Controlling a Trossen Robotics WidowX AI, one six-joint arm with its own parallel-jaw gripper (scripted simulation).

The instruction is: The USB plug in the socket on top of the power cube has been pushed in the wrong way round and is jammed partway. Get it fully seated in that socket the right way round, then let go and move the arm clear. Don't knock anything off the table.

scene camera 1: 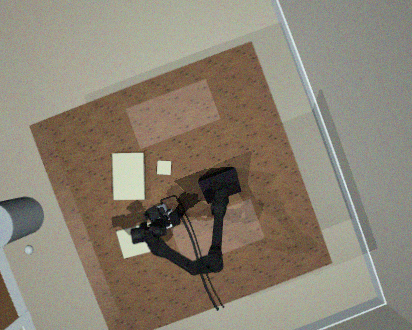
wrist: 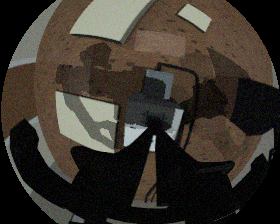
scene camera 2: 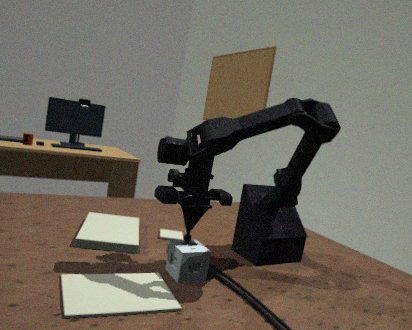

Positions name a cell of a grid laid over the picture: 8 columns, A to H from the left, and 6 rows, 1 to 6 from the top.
Labels:
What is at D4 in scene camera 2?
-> My gripper.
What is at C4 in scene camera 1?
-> A thick cream slab.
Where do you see a thick cream slab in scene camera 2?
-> B5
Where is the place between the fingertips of my gripper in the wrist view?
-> E4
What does my gripper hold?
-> A dark USB plug.

